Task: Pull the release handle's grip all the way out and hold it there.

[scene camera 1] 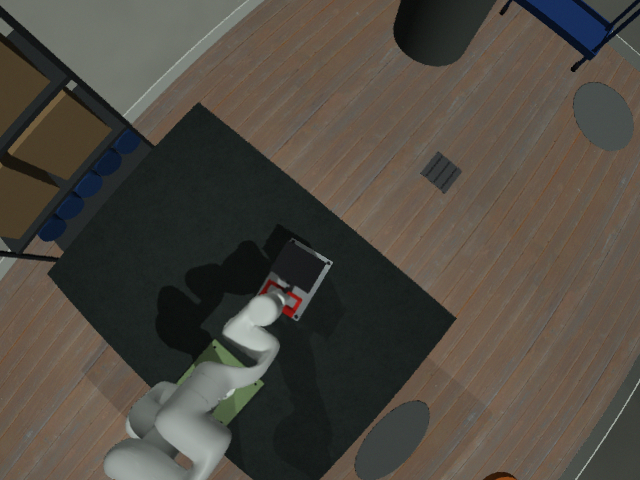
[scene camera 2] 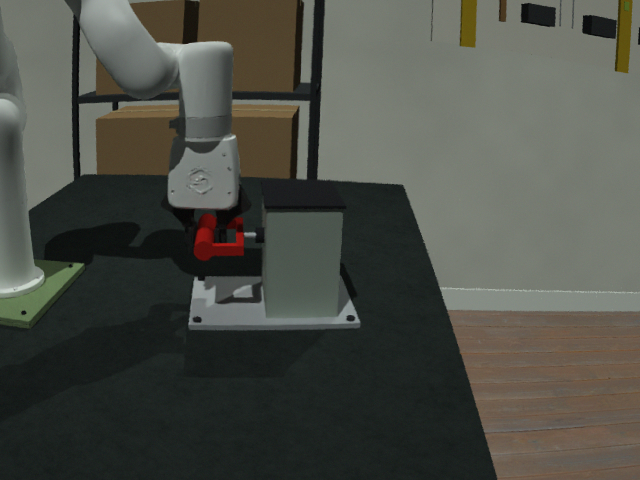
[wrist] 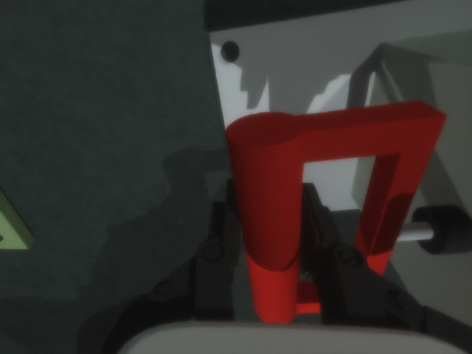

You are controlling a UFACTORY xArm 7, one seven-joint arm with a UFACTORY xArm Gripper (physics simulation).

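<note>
The release handle's red grip [scene camera 1: 290, 311] [scene camera 2: 204, 249] [wrist: 267, 155] is a thick round bar on a rectangular red frame. A short pale rod [scene camera 2: 250, 235] [wrist: 416, 232] joins the frame to a black collar [scene camera 2: 260, 235] [wrist: 442, 230] on the pale green housing [scene camera 2: 302, 263], which has a black top [scene camera 1: 299, 266]. The housing stands on a light grey base plate [scene camera 2: 227, 323] [wrist: 305, 55]. My gripper [scene camera 2: 206, 231] [wrist: 266, 200] points down and is shut on the grip, one dark finger on each side of the bar. In scene camera 1 the arm's wrist hides the fingers.
The dark mat [scene camera 1: 361, 310] [scene camera 2: 361, 413] lies under the housing. The arm's green base plate [scene camera 1: 240, 405] [scene camera 2: 49, 299] is on the side away from the housing. A shelf rack [scene camera 2: 316, 93] with cardboard boxes [scene camera 2: 248, 46] stands behind. A dark cylinder [scene camera 1: 439, 31] stands farther off.
</note>
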